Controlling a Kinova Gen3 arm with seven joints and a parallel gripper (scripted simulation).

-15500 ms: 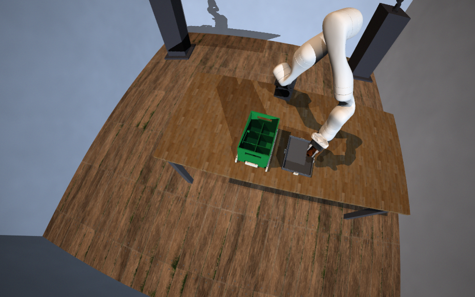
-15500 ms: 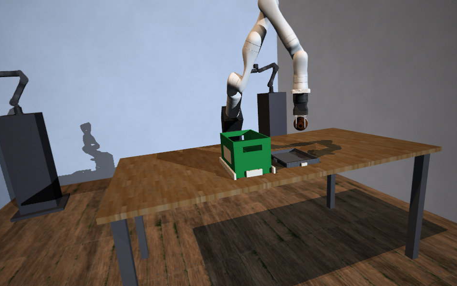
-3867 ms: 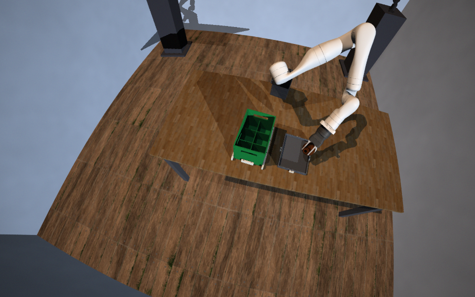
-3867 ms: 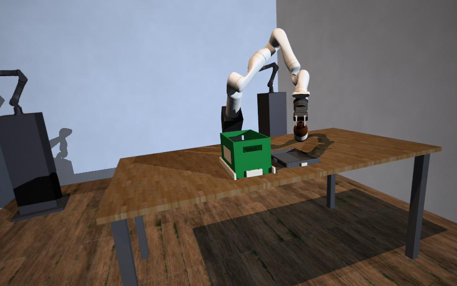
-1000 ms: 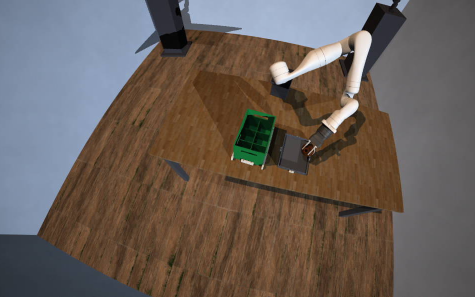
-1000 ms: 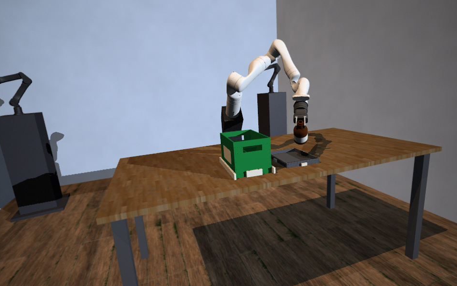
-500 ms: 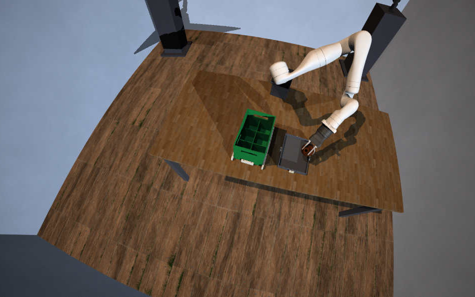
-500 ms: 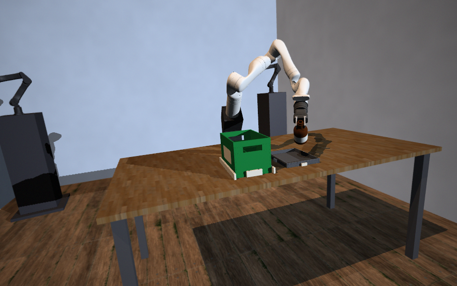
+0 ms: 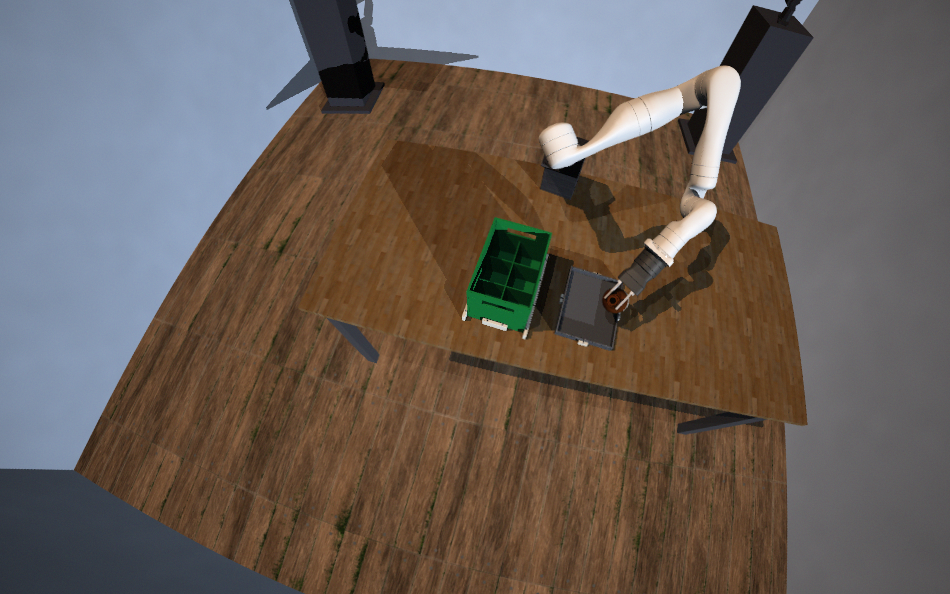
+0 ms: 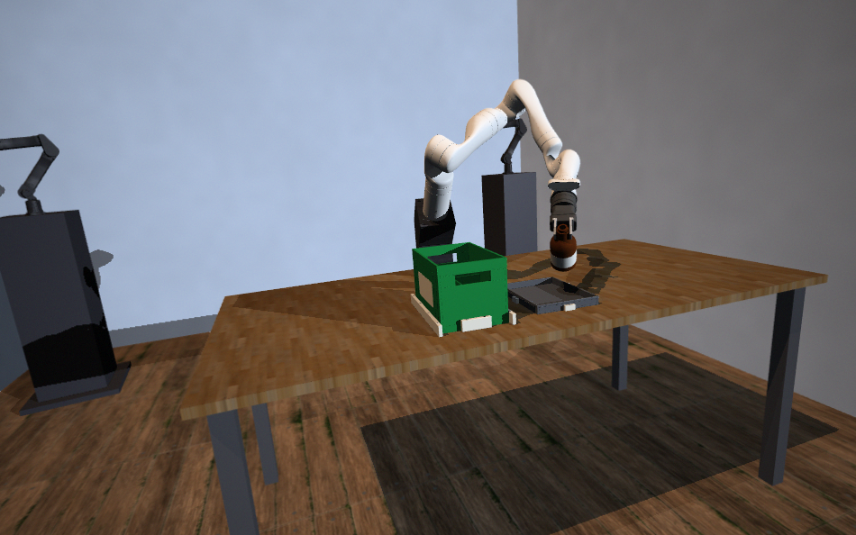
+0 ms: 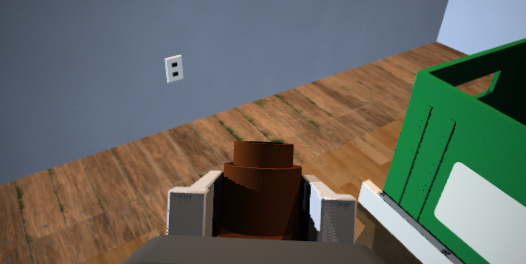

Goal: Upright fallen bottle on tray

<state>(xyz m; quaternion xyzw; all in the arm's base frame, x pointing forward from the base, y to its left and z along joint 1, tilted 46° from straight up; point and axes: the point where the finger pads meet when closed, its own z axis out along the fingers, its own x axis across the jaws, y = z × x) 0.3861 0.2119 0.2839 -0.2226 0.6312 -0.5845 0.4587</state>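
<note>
Right now my hand is 20 mm past the brown bottle, 20 mm to the right of it and 40 mm above it. From my hand the other things lie so: green crate 100 mm behind, 290 mm to the right, 120 mm below; tray 60 mm behind, 10 mm to the right, 190 mm below.
</note>
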